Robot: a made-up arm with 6 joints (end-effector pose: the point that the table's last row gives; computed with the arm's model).
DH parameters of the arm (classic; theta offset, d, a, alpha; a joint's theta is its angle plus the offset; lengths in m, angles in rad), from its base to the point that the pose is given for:
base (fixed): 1.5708 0.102 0 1.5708
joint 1: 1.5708 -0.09 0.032 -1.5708
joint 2: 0 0.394 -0.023 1.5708
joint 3: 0 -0.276 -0.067 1.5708
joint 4: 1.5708 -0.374 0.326 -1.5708
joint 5: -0.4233 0 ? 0
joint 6: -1.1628 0 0.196 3.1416
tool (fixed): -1.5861 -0.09 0 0
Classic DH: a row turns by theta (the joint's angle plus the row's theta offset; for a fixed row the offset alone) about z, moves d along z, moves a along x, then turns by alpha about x.
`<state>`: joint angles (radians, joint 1 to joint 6).
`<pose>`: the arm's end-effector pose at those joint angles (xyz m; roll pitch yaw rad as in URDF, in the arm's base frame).
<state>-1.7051 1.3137 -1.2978 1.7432 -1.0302 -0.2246</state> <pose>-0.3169 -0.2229 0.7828 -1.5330 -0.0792 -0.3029</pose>
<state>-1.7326 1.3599 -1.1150 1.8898 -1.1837 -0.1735</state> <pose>-0.2887 -0.2288 0.7914 -1.4345 0.2046 -0.3156</pose>
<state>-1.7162 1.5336 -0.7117 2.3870 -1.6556 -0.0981</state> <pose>-0.2490 -0.2599 0.8268 -0.8258 0.9854 -0.0160</pose>
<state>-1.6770 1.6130 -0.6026 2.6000 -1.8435 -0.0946</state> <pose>-0.2347 -0.2875 0.8537 -0.1379 1.1271 0.5623</pose>
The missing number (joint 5, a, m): 0.0998
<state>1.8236 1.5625 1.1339 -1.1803 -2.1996 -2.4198</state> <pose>0.1133 0.1997 -0.6833 -1.6798 0.3276 0.1353</pose>
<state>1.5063 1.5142 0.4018 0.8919 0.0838 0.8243</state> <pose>0.5419 -0.0338 -0.2684 1.7977 0.5411 -0.4558</pose>
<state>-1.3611 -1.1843 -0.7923 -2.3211 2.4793 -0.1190</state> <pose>0.2928 0.5828 0.8398 0.4642 -0.8675 -1.0725</pose>
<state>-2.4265 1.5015 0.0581 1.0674 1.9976 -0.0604</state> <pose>0.5114 0.6030 0.7832 -3.0043 -0.8326 1.9843</pose>
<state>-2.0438 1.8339 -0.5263 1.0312 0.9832 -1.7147</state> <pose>0.1429 0.2615 0.8840 -2.2668 0.5259 0.5033</pose>
